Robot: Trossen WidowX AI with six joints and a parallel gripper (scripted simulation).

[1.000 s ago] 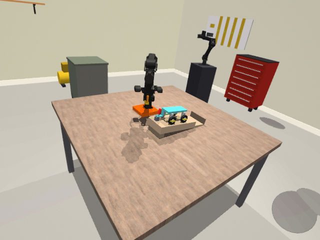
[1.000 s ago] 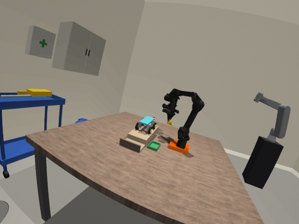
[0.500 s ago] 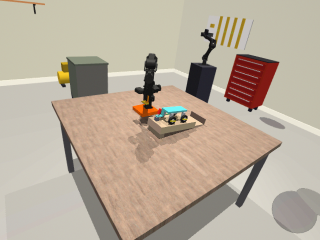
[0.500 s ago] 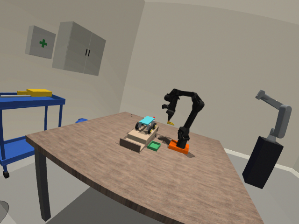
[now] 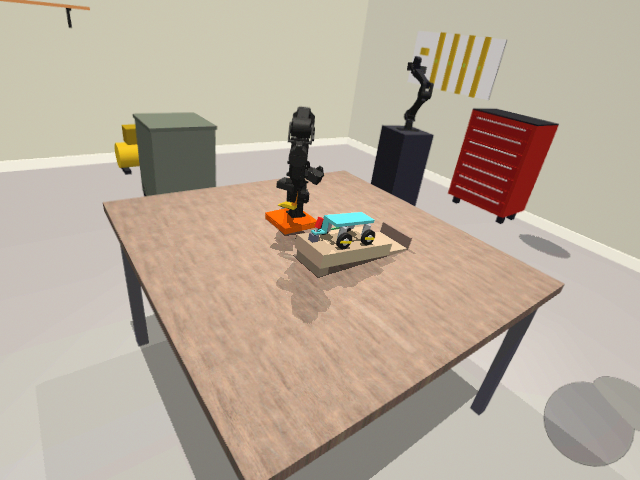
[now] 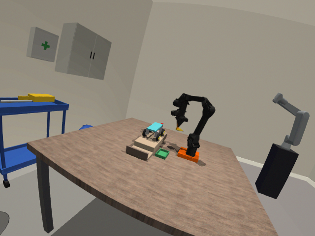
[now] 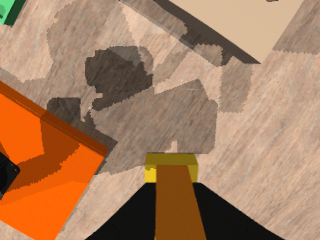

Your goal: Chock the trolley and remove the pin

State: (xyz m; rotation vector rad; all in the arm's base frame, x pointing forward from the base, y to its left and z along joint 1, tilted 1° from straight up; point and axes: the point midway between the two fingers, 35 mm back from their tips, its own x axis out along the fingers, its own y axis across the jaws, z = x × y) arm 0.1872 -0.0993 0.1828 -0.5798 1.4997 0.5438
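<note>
Right now my gripper tip is 2 cm past the yellow chock, 1 cm to the left of it and 1 cm above it. Also, from my gripper tip: red-headed stop pin 13 cm ahead, 3 cm to the left, 4 cm below; tan ramp 13 cm ahead, 15 cm to the left, 13 cm below; trolley 13 cm ahead, 15 cm to the left, 6 cm below.
</note>
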